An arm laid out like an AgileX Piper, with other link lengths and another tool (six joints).
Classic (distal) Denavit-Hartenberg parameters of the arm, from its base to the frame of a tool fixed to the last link. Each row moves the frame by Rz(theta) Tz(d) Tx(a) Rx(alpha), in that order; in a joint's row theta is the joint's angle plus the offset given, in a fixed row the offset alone. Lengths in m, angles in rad.
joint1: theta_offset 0; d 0.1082; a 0; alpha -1.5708
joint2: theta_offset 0.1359; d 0; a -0.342; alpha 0
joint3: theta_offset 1.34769; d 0; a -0.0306; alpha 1.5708
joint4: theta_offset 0; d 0.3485; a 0; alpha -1.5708
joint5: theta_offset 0; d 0; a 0; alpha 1.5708
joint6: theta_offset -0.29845; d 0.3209; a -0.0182; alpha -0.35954
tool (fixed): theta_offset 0; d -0.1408; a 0; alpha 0
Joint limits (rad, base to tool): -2.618..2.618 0..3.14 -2.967..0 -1.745..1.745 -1.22..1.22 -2.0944..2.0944
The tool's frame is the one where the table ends.
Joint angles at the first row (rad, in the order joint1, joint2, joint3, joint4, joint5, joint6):
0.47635 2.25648 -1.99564 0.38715 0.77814 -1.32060
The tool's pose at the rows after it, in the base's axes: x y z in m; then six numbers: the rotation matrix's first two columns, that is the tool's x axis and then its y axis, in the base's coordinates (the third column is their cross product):
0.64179 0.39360 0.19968 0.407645 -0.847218 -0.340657 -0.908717 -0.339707 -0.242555
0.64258 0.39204 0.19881 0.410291 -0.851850 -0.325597 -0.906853 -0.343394 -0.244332
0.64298 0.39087 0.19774 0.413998 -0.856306 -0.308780 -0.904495 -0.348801 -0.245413
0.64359 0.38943 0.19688 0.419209 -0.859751 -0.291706 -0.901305 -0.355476 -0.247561
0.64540 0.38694 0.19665 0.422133 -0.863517 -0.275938 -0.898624 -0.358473 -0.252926
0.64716 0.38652 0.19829 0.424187 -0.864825 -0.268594 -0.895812 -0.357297 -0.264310
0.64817 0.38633 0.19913 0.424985 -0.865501 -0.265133 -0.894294 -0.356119 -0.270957
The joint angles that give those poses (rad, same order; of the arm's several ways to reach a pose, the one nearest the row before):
0.47635 2.25646 -1.99560 0.38074 0.77811 -1.31943
0.47635 2.25647 -1.99563 0.36256 0.77725 -1.31607
0.47724 2.25648 -1.99563 0.34244 0.77725 -1.31250
0.47725 2.25648 -1.99564 0.32431 0.77692 -1.31256
0.47539 2.25650 -1.99566 0.30775 0.77278 -1.31258
0.47539 2.25648 -1.99655 0.30034 0.76213 -1.31258
0.47540 2.25649 -1.99660 0.29691 0.75527 -1.31256

